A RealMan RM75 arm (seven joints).
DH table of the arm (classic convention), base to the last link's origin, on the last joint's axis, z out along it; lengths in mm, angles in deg. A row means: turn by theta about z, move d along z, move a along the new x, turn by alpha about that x. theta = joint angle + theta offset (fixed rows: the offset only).
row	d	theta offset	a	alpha
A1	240.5	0	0	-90
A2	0	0	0	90
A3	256	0	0	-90
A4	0	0	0	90
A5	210	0	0	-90
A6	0	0	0	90
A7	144	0	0	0
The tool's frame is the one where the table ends.
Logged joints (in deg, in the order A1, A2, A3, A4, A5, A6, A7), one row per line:
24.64, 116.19, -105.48, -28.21, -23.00, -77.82, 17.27
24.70, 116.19, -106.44, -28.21, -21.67, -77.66, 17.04
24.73, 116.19, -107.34, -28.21, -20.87, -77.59, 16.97
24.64, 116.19, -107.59, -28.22, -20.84, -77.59, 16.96
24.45, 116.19, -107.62, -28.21, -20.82, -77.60, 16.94
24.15, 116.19, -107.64, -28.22, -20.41, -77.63, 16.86
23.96, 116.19, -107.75, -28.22, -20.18, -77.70, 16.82
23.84, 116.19, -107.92, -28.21, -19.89, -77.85, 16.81
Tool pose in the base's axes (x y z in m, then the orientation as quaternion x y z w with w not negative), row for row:
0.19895, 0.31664, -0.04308, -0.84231, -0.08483, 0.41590, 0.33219
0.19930, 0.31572, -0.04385, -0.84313, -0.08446, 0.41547, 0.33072
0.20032, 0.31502, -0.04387, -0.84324, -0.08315, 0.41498, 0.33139
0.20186, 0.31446, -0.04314, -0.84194, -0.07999, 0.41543, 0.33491
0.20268, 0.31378, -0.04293, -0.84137, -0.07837, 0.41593, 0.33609
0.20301, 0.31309, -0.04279, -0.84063, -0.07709, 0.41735, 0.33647
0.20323, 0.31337, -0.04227, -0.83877, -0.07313, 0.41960, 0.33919
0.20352, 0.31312, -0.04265, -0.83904, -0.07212, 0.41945, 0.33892
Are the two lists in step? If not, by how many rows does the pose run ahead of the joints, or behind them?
The pose runs 2 rows ahead of the joints: the pose in row i belongs to the joints in row i + 2.
